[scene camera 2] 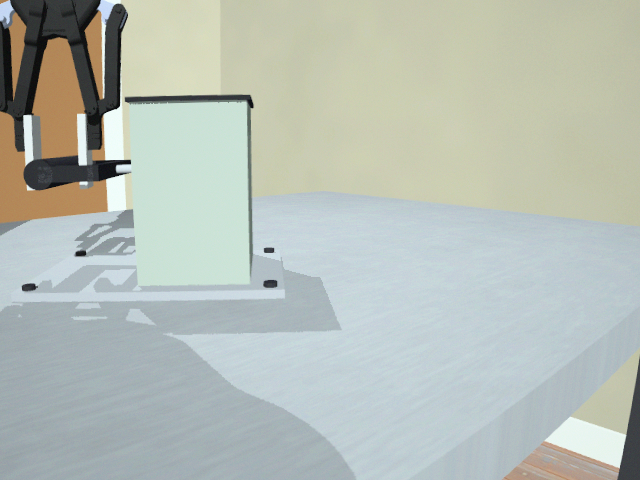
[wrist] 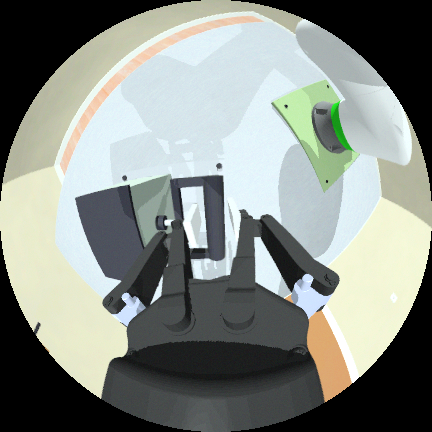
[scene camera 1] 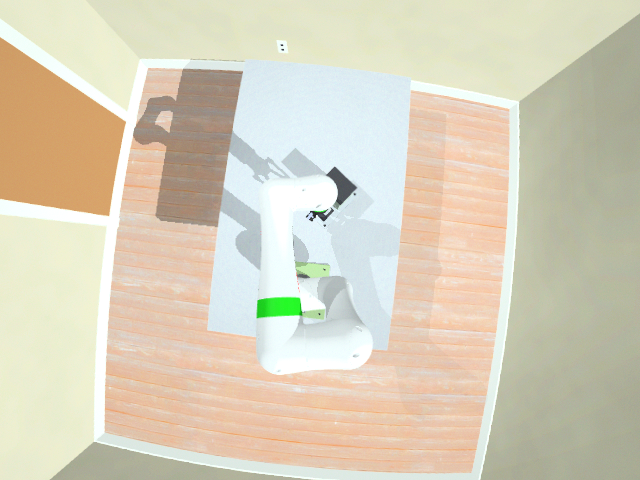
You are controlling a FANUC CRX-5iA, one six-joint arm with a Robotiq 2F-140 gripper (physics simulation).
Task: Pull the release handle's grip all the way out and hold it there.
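The release handle has a pale green box housing [scene camera 2: 191, 191] [wrist: 150, 205] with a black top [scene camera 1: 344, 187] [wrist: 106, 227]. A short white rod [scene camera 2: 124, 168] joins it to a dark rectangular handle frame, whose outer round bar is the grip [scene camera 2: 38, 174] [wrist: 215, 192]. The rod shows a short length outside the housing. My gripper [scene camera 2: 57, 175] [wrist: 213, 209] is part-closed but open, pointing down from above the handle. Its white pads stand on either side of the grip bar, one inside the frame's window and one beyond the bar. In scene camera 1 the arm hides most of the gripper.
The housing stands on a flat pale base plate [scene camera 2: 206, 294] with black bolts, on the grey table [scene camera 1: 320, 113] [scene camera 2: 439, 289]. The white arm [scene camera 1: 279, 232] reaches over the table from its green mounting plate [scene camera 1: 316, 268] [wrist: 305, 115]. Walls surround the table.
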